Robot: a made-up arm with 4 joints.
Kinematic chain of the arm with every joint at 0, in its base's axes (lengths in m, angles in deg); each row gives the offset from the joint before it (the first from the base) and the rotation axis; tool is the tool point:
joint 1: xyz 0 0 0.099 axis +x
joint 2: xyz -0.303 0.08 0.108 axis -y
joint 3: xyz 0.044 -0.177 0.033 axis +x
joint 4: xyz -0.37 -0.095 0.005 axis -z
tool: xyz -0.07 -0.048 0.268
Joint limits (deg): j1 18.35..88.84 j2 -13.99..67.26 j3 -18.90..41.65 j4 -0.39..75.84
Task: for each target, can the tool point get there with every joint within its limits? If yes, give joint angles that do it. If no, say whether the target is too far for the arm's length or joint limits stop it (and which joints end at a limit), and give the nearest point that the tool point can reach.
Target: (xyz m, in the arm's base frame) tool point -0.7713 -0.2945 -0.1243
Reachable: yes | joints 76.49 17.71 16.06 18.69
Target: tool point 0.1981 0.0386 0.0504
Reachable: no: joint limits stop it (at a limit: joint 1, joint 2, joint 3, joint 4) | nearest point -0.5866 0.1943 -0.2907 | short by 0.870 m
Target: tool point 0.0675 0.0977 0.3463
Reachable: no: joint limits stop it (at a limit: joint 1, joint 2, joint 3, joint 4) | nearest point -0.6076 -0.1995 0.5565 | short by 0.767 m
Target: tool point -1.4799 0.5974 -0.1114
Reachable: no: too far | nearest point -0.7629 0.1387 -0.0392 | short by 0.854 m
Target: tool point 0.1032 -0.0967 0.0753
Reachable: no: joint limits stop it (at a limit: joint 1, joint 2, joint 3, joint 4) | nearest point -0.5866 -0.3024 -0.2143 | short by 0.776 m
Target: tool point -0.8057 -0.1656 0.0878
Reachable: yes | joints 53.00 36.03 -7.44 68.60
